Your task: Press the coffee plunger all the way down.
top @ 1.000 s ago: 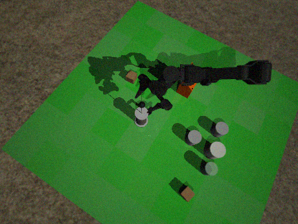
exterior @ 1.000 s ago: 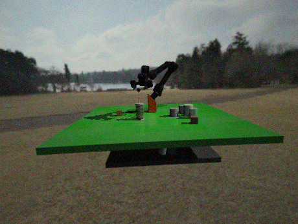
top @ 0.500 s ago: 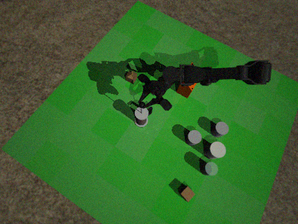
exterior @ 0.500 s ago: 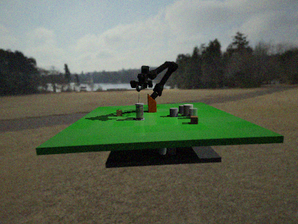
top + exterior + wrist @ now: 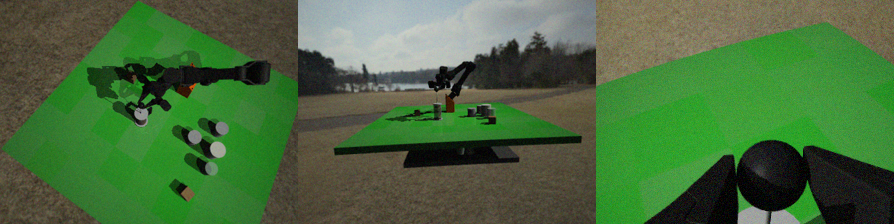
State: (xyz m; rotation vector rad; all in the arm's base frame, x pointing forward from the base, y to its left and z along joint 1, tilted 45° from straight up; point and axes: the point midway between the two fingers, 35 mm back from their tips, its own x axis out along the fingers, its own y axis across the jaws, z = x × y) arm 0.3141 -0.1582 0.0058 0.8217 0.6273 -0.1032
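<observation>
Now: gripper tip 2 cm past the coffee press, 1 cm to the right of it and 12 cm above it.
</observation>
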